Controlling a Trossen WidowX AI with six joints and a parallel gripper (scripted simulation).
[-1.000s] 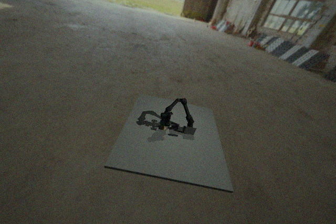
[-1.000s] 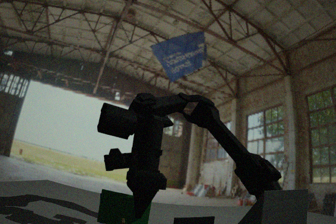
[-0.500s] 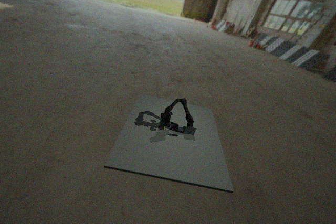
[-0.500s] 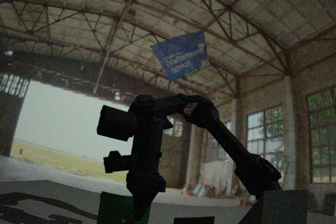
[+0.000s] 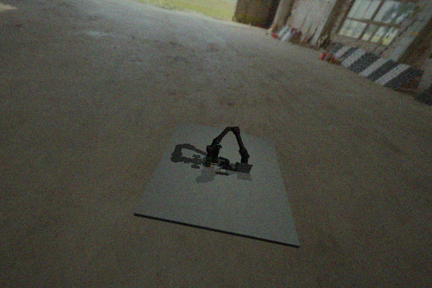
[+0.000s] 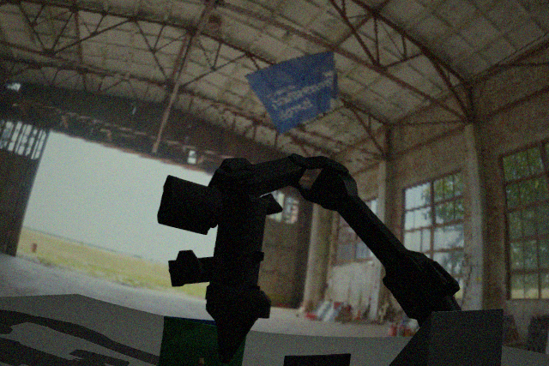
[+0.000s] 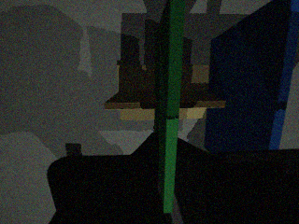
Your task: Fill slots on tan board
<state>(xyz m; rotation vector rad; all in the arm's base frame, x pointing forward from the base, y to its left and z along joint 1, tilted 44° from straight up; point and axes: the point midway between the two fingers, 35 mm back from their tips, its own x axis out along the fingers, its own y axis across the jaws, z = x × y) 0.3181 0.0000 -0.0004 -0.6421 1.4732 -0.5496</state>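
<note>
Now: gripper tip 3 cm short of the green board. From my gripper tip the other things lie so: tan board: 3 cm below, 3 cm ahead, 2 cm to the right; dark flat piece: 12 cm behind, 3 cm below, 1 cm to the right; blue board: 5 cm to the right, 3 cm ahead.
</note>
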